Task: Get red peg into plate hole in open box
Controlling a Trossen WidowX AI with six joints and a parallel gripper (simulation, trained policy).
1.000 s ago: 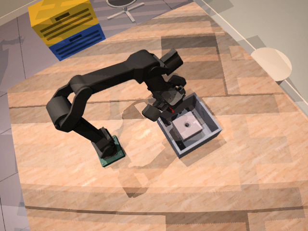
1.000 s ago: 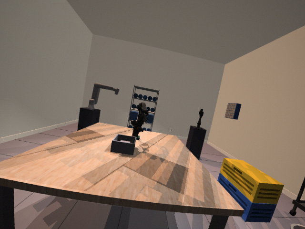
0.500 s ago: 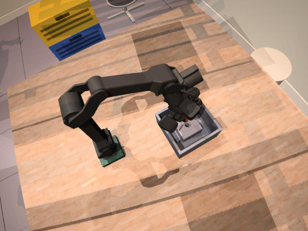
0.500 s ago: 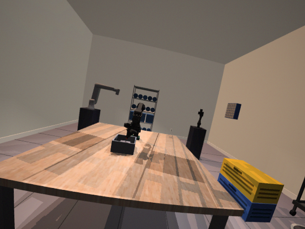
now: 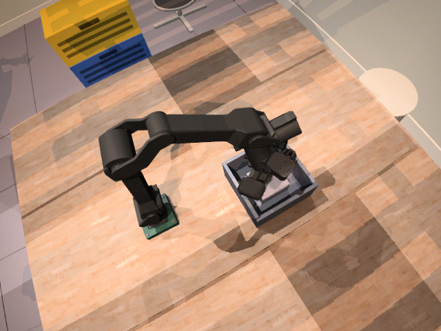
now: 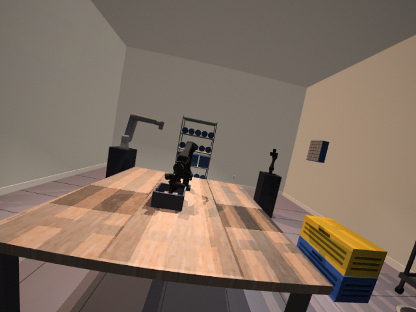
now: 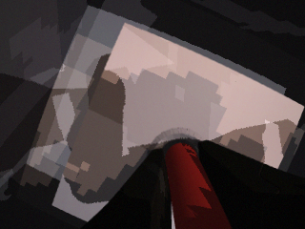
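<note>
Right now my gripper tip is 1 cm past the red peg, 1 cm to the right of it and 3 cm below it. From my gripper tip the other things lie so: grey plate: 2 cm below; then box: 4 cm below.
</note>
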